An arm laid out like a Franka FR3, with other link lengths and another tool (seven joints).
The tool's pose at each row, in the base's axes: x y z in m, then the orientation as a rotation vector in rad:
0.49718, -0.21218, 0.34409, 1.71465, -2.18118, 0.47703
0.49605, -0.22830, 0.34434, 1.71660, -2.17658, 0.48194
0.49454, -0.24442, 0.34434, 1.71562, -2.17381, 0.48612
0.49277, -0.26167, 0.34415, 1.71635, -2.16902, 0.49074
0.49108, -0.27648, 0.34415, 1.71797, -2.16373, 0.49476
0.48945, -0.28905, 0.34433, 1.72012, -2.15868, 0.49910
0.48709, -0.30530, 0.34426, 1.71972, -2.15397, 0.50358
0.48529, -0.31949, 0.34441, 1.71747, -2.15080, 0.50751
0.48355, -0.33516, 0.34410, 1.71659, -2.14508, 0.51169
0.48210, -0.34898, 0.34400, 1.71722, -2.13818, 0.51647
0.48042, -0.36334, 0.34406, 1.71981, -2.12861, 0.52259
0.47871, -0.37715, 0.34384, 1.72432, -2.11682, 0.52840
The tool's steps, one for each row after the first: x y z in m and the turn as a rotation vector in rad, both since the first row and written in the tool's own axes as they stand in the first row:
0.01430, -0.00249, 0.00710, 0.00257, 0.00342, -0.00266
0.02858, -0.00459, 0.01444, 0.00393, 0.00700, -0.00313
0.04381, -0.00669, 0.02247, 0.00574, 0.01110, -0.00538
0.05699, -0.00832, 0.02923, 0.00742, 0.01485, -0.00839
0.06830, -0.00954, 0.03482, 0.00963, 0.01825, -0.01145
0.08285, -0.01084, 0.04232, 0.01090, 0.02284, -0.01319
0.09559, -0.01224, 0.04867, 0.01148, 0.02728, -0.01334
0.10939, -0.01400, 0.05610, 0.01208, 0.03269, -0.01545
0.12162, -0.01565, 0.06249, 0.01340, 0.03821, -0.01879
0.13444, -0.01720, 0.06899, 0.01570, 0.04477, -0.02426
0.14667, -0.01859, 0.07549, 0.01805, 0.05160, -0.03183

